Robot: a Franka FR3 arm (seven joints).
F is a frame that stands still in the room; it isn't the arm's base.
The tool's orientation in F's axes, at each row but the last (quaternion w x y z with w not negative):
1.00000 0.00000 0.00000 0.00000
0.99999 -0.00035 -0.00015 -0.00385
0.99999 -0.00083 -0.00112 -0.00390
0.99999 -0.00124 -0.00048 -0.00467
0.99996 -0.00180 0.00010 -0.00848
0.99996 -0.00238 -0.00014 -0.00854
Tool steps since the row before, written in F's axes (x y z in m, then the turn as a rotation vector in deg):
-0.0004 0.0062 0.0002 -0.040 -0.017 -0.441
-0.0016 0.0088 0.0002 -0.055 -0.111 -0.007
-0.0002 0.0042 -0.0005 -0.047 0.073 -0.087
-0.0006 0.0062 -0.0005 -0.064 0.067 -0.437
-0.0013 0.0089 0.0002 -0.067 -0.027 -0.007
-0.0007 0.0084 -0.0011 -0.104 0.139 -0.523
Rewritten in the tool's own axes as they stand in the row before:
-0.0004 0.0062 0.0002 -0.040 -0.017 -0.441
-0.0017 0.0088 0.0002 -0.054 -0.111 -0.007
-0.0002 0.0042 -0.0005 -0.048 0.073 -0.087
-0.0007 0.0062 -0.0005 -0.065 0.067 -0.437
-0.0015 0.0089 0.0002 -0.067 -0.028 -0.007
-0.0008 0.0084 -0.0011 -0.107 0.140 -0.522

